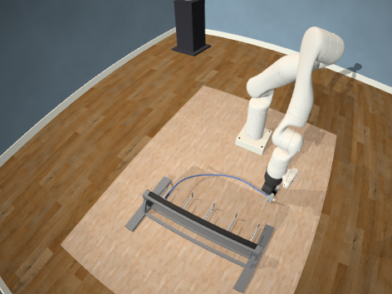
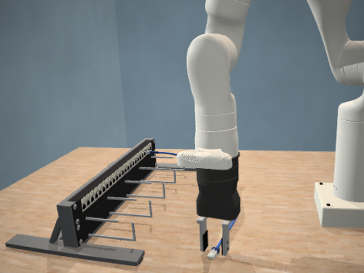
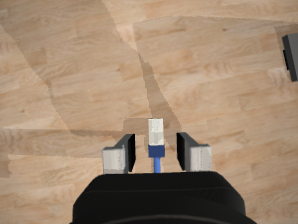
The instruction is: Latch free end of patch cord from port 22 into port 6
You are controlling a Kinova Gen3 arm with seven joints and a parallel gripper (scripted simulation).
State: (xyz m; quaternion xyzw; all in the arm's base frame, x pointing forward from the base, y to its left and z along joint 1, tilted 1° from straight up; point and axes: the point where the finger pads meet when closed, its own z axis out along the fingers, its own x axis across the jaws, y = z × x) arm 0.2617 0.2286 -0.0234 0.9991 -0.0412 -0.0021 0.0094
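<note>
Now: hand 2 cm above the white plug and 1 cm to the right of it.
</note>
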